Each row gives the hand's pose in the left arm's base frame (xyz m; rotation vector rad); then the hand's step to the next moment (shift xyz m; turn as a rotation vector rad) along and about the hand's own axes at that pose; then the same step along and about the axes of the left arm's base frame.
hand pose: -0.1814 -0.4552 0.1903 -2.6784 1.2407 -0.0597
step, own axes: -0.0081 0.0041 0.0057 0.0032 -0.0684 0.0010
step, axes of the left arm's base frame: -0.0077 0.0044 -0.0060 0.0536 0.0410 0.0117
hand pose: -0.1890 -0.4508 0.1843 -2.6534 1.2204 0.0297
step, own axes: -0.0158 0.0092 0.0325 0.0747 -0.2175 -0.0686
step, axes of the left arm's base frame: -0.0149 0.0128 -0.0317 0.2075 0.0671 0.1002
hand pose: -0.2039 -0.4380 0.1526 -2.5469 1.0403 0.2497
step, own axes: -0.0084 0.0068 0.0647 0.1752 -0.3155 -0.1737
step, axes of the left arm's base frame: -0.0121 0.0272 -0.0584 0.3501 0.0246 0.1930
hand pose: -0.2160 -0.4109 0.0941 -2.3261 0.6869 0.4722
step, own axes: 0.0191 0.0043 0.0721 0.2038 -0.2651 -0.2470
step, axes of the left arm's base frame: 0.0020 0.0396 -0.0633 0.3542 -0.0677 0.2068
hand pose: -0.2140 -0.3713 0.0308 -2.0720 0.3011 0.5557
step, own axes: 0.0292 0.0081 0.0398 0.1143 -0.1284 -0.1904
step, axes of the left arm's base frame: 0.0113 0.0296 -0.0387 0.2040 -0.0927 0.1248
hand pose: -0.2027 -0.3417 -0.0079 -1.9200 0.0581 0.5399
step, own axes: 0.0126 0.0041 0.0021 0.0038 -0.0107 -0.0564
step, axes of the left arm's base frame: 0.0094 0.0028 -0.0092 0.0257 -0.0449 0.0252
